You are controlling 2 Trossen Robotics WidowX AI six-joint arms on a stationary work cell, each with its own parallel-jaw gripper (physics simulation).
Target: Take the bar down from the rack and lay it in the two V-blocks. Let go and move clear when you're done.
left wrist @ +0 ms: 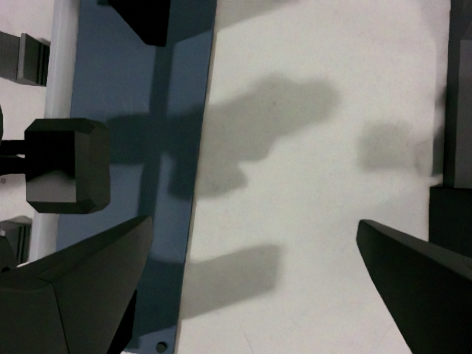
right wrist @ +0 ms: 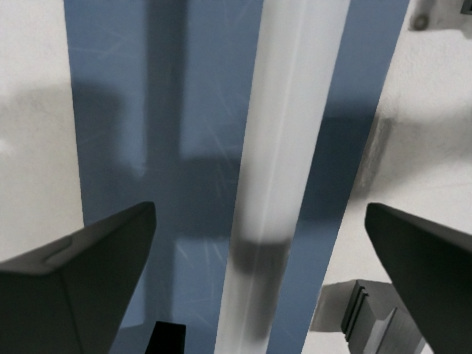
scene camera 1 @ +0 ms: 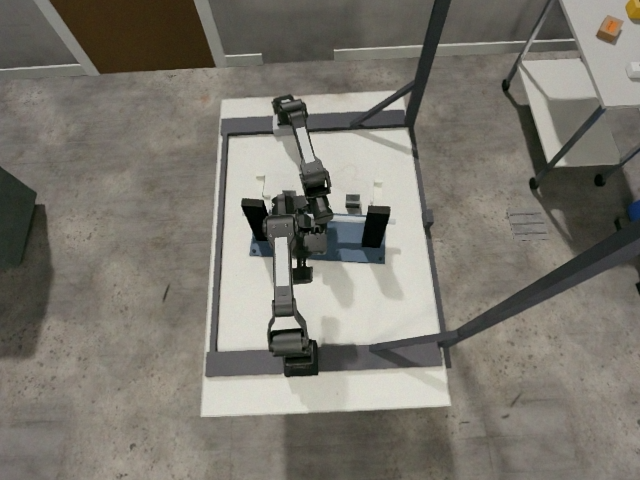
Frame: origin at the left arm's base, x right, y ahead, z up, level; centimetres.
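Where they show: left gripper, fingertip midpoint: [left wrist: 254, 228] [scene camera 1: 310, 256]; right gripper, fingertip midpoint: [right wrist: 260, 213]; left arm's base, origin of the base link: [scene camera 1: 300, 357].
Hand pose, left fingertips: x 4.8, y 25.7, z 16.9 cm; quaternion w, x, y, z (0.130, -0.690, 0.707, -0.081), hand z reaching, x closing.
Each offset is from my left fingertips to the top centre of the thing. "pt": to the spot under its first point. Level surfaces: height alone.
The pale bar {dx +2.8, dy +19.0, dz -13.2 cm} [scene camera 1: 351, 219] [left wrist: 61, 75] [right wrist: 280, 125] lies across the rack's black posts [scene camera 1: 376, 227] [right wrist: 167, 337] above the blue base plate {dz -23.4 cm} [scene camera 1: 336, 242] [left wrist: 125, 85] [right wrist: 210, 55]. One grey V-block {dx +15.5, dy +28.7, dz -20.4 cm} [scene camera 1: 352, 200] [left wrist: 32, 60] [right wrist: 385, 317] stands beside the plate; the second V-block {pt dx -6.9, dy +29.8, dz -22.3 cm} [left wrist: 17, 240] [right wrist: 467, 6] shows partly. My left gripper [scene camera 1: 302, 248] [left wrist: 254, 228] is open and empty, over the plate's edge and the white table. My right gripper [right wrist: 260, 213] is open and empty above the bar, which runs between its fingertips in the right wrist view. In scene camera 1 the arms largely hide it.
The two arms are close together over the rack's left part in scene camera 1. White brackets [scene camera 1: 377, 191] [scene camera 1: 262, 186] lie behind the rack. A dark frame [scene camera 1: 320, 360] borders the white table {dz -24.2 cm} [scene camera 1: 248, 392], with tall uprights [scene camera 1: 426, 62] at the right.
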